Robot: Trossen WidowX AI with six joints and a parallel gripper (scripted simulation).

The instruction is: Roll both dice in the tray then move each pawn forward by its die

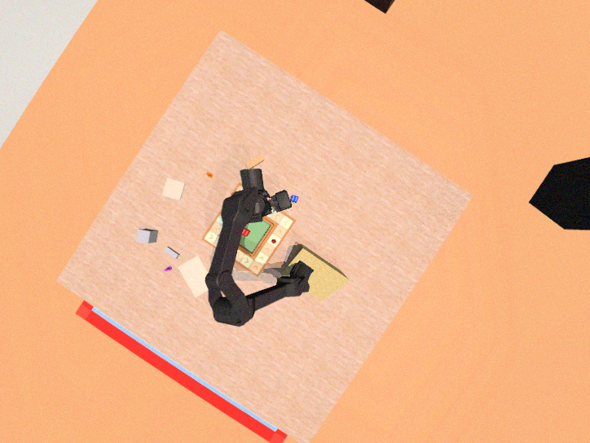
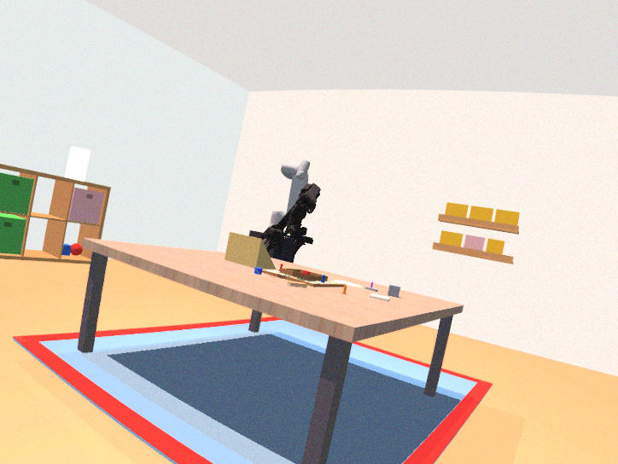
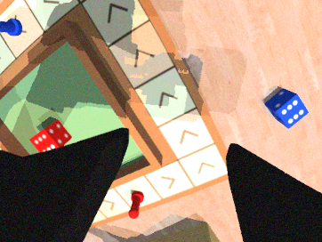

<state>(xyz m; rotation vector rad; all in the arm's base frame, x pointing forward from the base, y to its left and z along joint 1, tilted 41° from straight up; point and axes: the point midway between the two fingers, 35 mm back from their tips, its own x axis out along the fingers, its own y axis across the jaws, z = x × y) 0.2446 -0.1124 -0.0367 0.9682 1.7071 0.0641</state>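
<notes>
My gripper tip is 100 mm to the right of the red pawn, 90 mm past it and 70 mm above it. The rest, counted from my gripper tip: green tray 120 mm to the left, 90 mm below, 30 mm ahead; then tan block 170 mm ahead, 130 mm to the right, 90 mm below; then blue pawn 140 mm ahead, 100 mm to the left, 70 mm below.
</notes>
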